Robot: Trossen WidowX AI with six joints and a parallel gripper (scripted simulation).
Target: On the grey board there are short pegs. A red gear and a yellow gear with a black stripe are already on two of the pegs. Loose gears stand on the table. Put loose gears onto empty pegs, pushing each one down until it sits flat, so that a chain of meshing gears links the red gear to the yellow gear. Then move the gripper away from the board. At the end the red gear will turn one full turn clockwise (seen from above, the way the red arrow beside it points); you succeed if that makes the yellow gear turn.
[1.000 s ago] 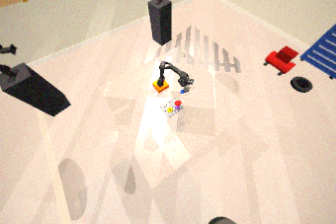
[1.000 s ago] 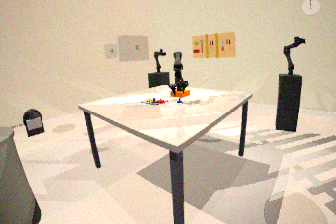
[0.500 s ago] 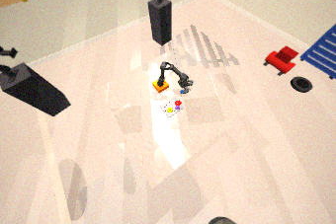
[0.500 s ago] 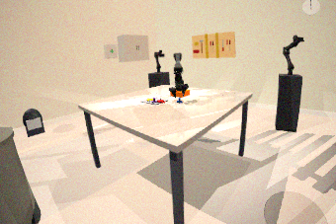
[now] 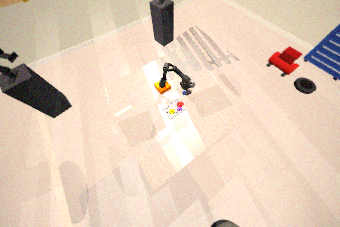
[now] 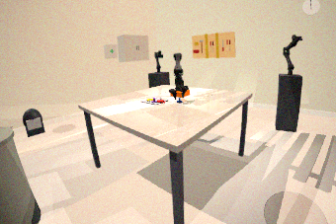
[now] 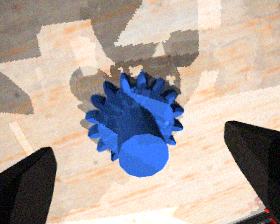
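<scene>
Right now the purple gear is 200 mm to the right of my gripper tip and 110 mm ahead of it. The rest, counted from my gripper tip: yellow gear (280 mm to the right, 70 mm ahead, 10 mm below); then blue gear (10 mm below); then red gear (160 mm to the right, 70 mm ahead, 10 mm below).
</scene>
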